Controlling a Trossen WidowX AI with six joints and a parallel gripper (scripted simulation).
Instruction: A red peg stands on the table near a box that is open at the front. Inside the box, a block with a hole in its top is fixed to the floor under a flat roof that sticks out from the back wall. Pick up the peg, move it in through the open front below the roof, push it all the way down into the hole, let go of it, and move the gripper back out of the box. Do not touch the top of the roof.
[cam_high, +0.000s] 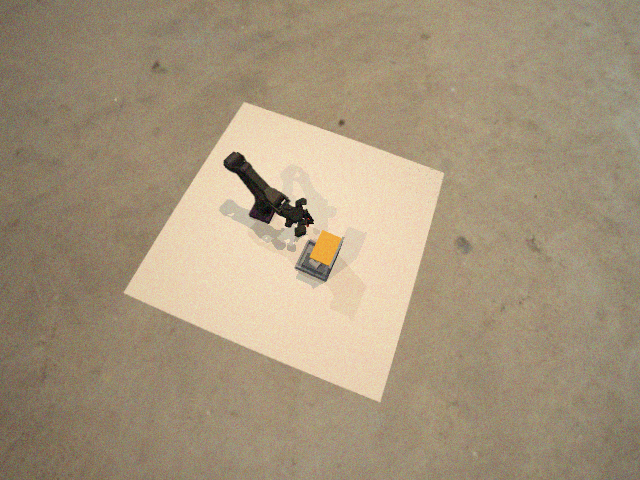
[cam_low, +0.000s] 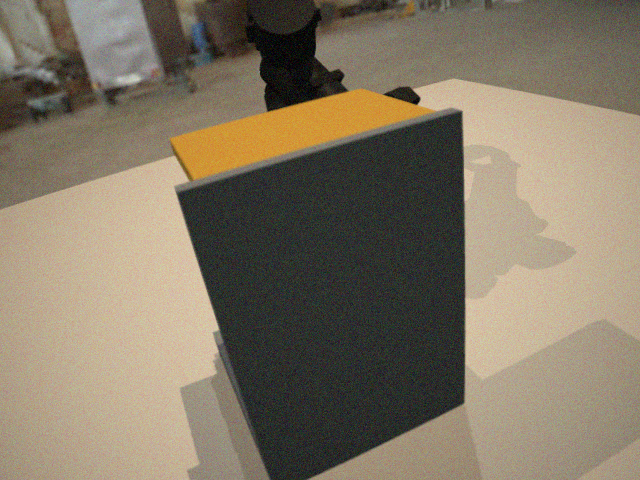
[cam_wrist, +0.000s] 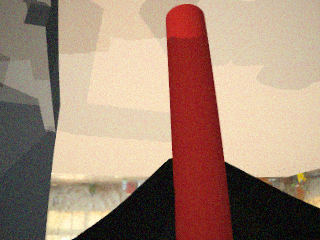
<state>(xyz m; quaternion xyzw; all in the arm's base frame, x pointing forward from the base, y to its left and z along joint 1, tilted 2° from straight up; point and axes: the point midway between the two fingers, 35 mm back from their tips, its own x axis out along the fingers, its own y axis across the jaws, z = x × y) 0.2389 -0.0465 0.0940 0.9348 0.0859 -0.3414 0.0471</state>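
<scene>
Now: gripper tip 130 mm short of the dark box wall, 180 mm to the left of it and 20 mm below it. The rest, counted from my gripper tip: orange roof (80 mm ahead, 170 mm to the right, 130 mm above); red peg (30 mm behind, 10 mm to the right, 10 mm below).
</scene>
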